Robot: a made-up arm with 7 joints.
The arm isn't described. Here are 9 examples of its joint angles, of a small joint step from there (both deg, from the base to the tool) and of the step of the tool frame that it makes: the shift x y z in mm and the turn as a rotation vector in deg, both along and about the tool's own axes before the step.
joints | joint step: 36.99 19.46 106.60 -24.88 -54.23 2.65 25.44 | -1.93 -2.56 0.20 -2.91 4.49 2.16 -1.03
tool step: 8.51 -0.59 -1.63 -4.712 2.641 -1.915
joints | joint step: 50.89 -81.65 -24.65 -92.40 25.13 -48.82 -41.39 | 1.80 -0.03 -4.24 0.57 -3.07 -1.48 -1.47
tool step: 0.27 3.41 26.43 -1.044 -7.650 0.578
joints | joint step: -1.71 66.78 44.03 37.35 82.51 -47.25 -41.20 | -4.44 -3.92 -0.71 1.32 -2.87 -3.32 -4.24
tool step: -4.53 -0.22 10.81 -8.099 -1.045 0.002
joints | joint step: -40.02 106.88 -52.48 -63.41 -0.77 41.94 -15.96 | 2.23 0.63 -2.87 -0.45 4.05 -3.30 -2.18
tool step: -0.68 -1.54 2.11 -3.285 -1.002 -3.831
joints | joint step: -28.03 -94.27 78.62 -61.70 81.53 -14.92 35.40 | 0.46 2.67 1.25 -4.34 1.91 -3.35 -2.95
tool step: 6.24 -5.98 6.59 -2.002 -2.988 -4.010
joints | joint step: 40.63 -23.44 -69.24 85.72 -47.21 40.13 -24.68 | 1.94 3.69 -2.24 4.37 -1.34 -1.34 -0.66
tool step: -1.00 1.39 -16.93 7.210 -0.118 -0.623
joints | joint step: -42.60 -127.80 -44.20 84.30 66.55 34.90 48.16 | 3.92 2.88 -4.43 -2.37 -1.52 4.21 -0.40
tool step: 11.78 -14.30 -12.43 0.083 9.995 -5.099
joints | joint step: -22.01 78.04 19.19 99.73 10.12 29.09 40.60 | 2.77 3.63 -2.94 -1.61 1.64 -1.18 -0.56
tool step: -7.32 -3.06 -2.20 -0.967 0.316 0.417
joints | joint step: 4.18 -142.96 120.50 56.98 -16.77 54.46 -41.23 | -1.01 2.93 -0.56 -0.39 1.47 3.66 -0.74
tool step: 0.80 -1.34 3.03 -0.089 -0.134 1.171
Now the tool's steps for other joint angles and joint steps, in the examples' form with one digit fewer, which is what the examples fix.
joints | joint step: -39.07 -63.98 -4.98 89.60 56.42 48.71 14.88 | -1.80 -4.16 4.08 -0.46 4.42 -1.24 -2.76
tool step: -0.3 -15.3 23.0 0.71 -7.56 -5.16
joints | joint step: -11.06 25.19 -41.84 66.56 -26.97 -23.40 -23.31 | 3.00 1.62 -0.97 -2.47 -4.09 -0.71 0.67
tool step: 0.4 1.0 4.9 4.80 -2.52 0.41
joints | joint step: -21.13 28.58 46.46 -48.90 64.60 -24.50 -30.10 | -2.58 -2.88 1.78 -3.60 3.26 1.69 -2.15
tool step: -0.5 -11.7 2.9 -0.72 -0.06 -1.75
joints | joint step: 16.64 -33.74 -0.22 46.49 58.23 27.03 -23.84 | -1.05 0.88 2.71 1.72 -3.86 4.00 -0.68
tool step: 4.2 12.7 1.0 -3.03 -1.55 7.10
